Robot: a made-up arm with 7 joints.
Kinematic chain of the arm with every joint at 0, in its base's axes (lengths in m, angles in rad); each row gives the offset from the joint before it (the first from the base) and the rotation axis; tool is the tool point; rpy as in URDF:
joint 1: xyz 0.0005 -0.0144 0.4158 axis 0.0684 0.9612 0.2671
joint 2: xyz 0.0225 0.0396 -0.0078 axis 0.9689 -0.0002 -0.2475
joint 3: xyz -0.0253 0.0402 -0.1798 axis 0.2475 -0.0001 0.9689
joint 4: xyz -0.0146 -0.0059 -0.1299 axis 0.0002 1 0
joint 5: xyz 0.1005 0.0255 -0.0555 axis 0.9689 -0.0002 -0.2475
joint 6: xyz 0.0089 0.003 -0.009 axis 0.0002 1 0
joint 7: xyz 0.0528 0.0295 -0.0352 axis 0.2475 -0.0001 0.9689
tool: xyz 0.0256 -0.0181 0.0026 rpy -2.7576 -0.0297 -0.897
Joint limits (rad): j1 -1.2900..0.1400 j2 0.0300..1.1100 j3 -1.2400..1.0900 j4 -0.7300..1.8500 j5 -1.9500..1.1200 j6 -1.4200..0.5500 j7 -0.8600..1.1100
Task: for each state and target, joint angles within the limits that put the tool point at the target. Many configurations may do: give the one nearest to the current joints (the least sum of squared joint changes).
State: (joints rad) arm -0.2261 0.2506 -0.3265 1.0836 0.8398 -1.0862 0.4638
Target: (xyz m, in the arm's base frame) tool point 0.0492 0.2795 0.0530
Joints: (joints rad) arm 0.0861 0.7036 -0.2951 0.9789 0.8144 -1.3837 0.4588
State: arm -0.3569 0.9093 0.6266 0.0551 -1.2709 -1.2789 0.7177
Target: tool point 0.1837 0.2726 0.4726
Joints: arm -0.4948 0.9527 0.3337 -0.7070 -0.8544 -1.1905 0.5551
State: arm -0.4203 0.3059 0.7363 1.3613 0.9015 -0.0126 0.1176
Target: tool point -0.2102 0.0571 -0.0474
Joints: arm 0.1281 0.0300 0.9940 1.7901 0.8257 0.0043 0.1313
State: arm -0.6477 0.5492 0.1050 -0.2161 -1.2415 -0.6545 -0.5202
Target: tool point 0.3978 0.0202 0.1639
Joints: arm -0.7046 0.0300 -0.1207 0.2647 -1.2948 -0.4741 -0.4256
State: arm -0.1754 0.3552 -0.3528 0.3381 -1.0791 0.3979 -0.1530
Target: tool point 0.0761 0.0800 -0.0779
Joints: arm -0.0418 0.1835 -0.3757 0.5555 -1.0228 0.3908 -0.0725
